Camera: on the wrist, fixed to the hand. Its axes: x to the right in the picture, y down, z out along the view.
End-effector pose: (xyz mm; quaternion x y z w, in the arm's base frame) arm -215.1 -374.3 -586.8 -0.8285 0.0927 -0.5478 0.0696
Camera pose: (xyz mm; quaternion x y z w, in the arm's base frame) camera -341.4 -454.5 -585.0 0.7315 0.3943 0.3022 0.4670
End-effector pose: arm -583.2 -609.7 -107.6 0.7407 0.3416 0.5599 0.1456
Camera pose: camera -666.9 -711.6 -36.9 0.3381 0.6092 0.2622 0.6677
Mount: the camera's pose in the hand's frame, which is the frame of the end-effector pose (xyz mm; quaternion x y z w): -28.3 87.4 -118.1 -0.1938 -0.1345 -0.6714 0.7026
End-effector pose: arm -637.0 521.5 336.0 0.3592 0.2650 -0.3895 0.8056
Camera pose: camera -598.6 664.9 317.5 -0.1341 0.3945 -0.8115 0.4098
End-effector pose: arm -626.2 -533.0 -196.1 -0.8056 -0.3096 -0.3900 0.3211
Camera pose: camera -625.7 -682.3 -185.8 0.4728 0.7260 0.4412 0.2340
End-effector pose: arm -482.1 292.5 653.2 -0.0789 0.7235 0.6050 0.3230
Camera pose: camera -548.1 197.6 748.2 -0.5224 0.2946 0.3590 0.7151
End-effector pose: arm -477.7 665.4 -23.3 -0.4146 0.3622 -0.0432 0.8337
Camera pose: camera -594.0 655.0 -116.9 -0.7018 -0.1276 -0.4641 0.5251
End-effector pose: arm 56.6 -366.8 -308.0 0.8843 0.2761 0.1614 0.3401
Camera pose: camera 11.3 -377.1 -165.8 0.3917 0.7107 -0.1804 0.5558
